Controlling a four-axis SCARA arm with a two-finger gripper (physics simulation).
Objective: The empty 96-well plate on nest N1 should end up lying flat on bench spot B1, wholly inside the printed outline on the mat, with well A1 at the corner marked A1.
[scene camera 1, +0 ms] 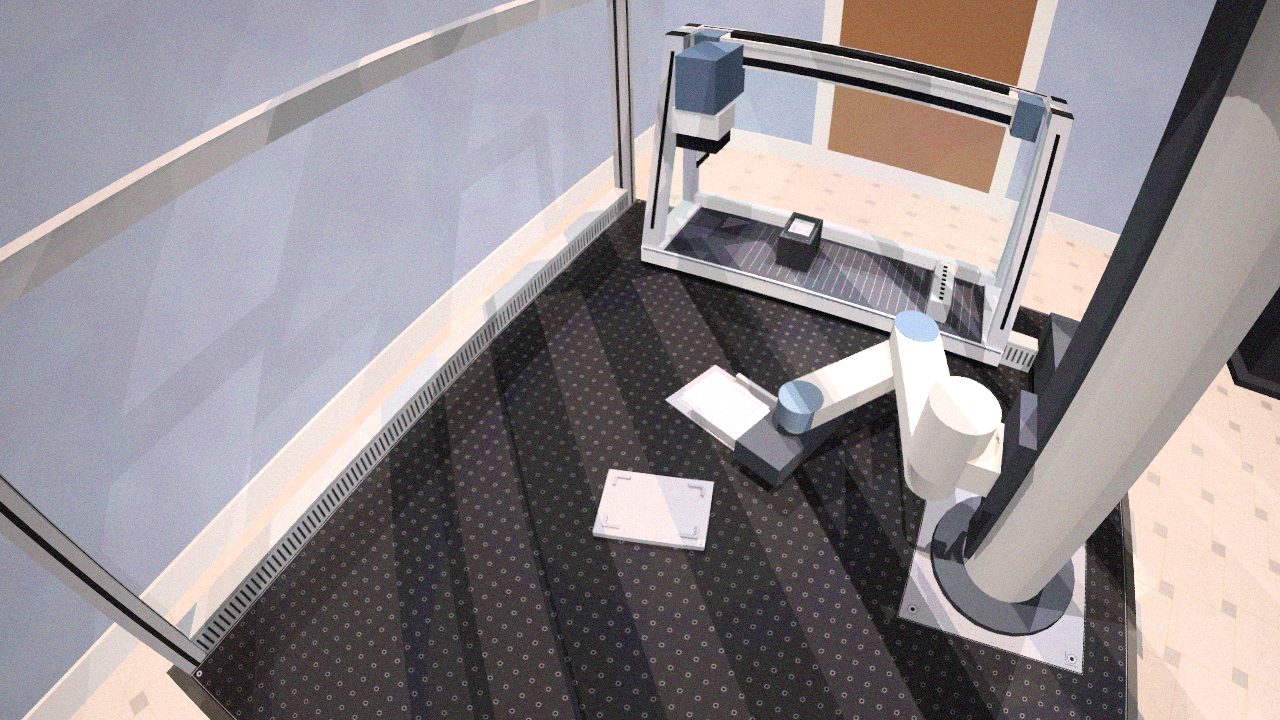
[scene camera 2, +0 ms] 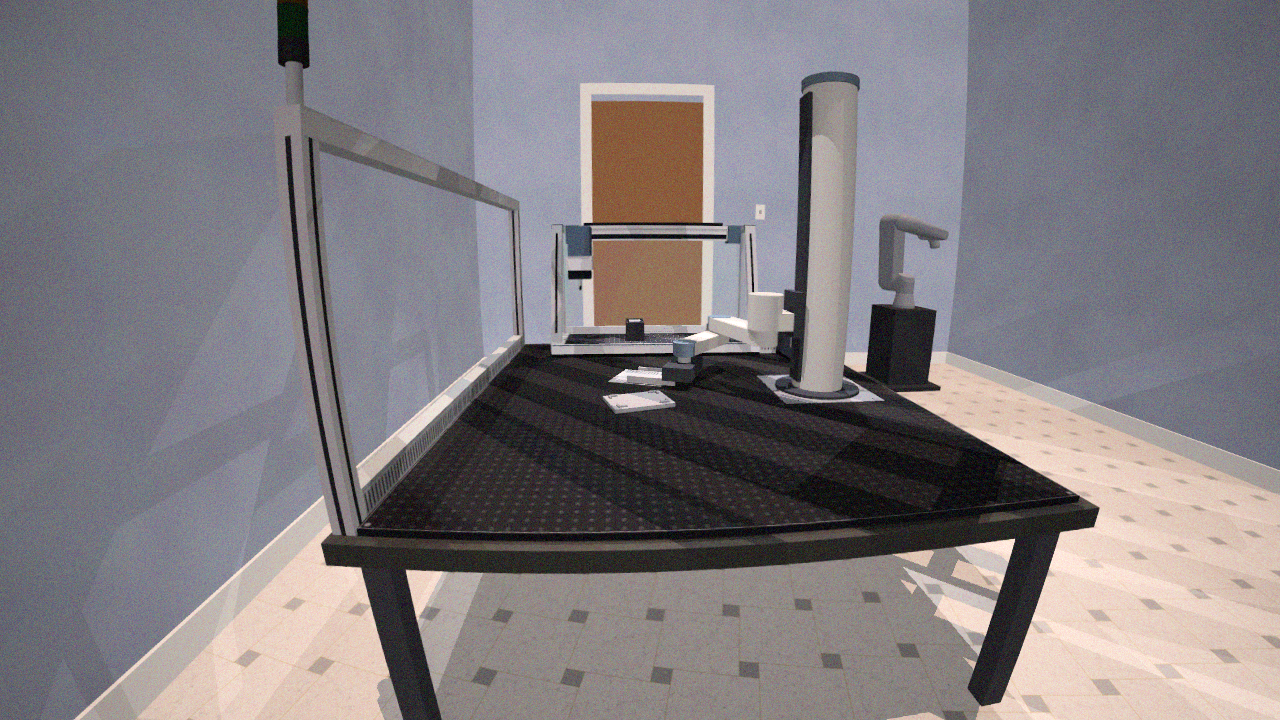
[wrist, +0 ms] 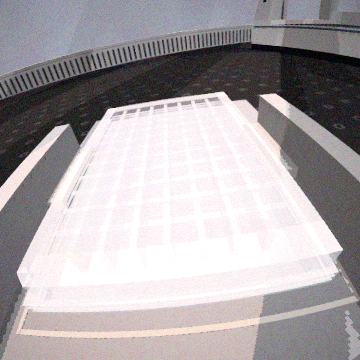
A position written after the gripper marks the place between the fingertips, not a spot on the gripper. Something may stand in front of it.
Note:
The gripper [scene camera 1: 715, 394] holds a white well plate [scene camera 1: 737, 410], clear of everything else. Further things: a pale mat with printed outline [wrist: 217, 326].
The white well plate is seen too in the wrist view [wrist: 178, 202]. The gripper shows as well in the wrist view [wrist: 165, 124].

